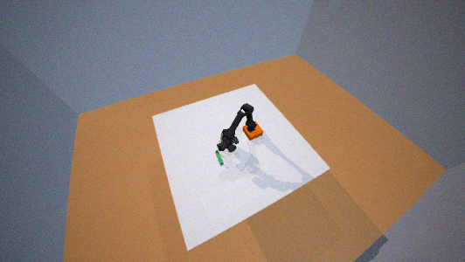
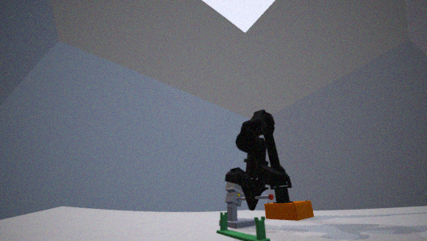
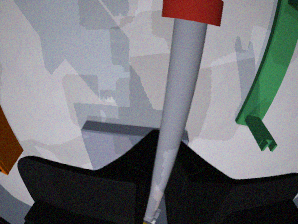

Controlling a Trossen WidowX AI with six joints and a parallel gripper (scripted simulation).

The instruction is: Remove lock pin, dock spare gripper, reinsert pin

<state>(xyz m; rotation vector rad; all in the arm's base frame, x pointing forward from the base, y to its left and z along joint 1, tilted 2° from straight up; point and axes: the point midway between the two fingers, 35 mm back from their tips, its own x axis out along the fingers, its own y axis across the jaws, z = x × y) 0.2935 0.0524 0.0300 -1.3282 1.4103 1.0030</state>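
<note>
The grey mount is 20 mm behind my gripper tip and 70 mm to the right of it. The rest, counted from my gripper tip: spare gripper (20 mm behind, 70 mm to the right, 80 mm above); green cradle (110 mm ahead, 40 mm to the left, 20 mm below).
</note>
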